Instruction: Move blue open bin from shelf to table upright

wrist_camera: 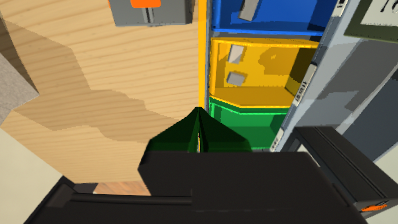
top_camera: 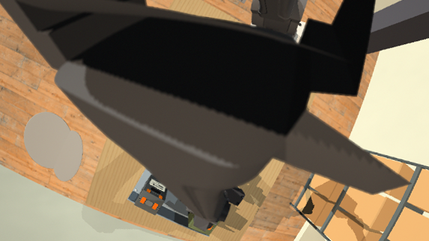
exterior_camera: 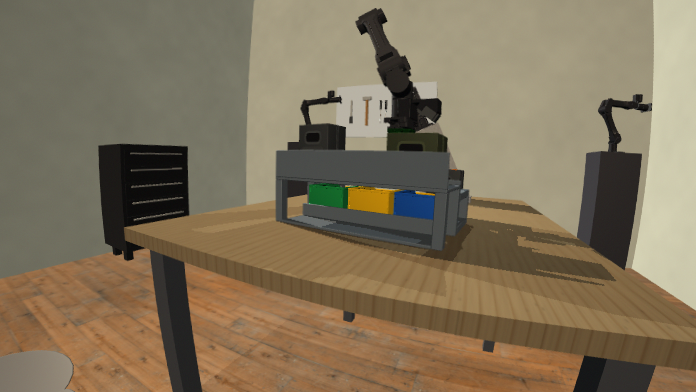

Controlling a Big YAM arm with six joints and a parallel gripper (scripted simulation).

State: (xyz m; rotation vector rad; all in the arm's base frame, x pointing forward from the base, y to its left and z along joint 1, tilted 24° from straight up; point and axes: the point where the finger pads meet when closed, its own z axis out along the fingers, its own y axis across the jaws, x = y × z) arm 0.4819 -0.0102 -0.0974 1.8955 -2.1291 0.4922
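My hand is 110 mm above the yellow rod. Also, from my hand: grey case 120 mm to the left, 100 mm below, 30 mm behind; then green bin 130 mm below, 120 mm to the right, 100 mm ahead; then yellow bin 130 mm below, 110 mm ahead, 10 mm to the right.
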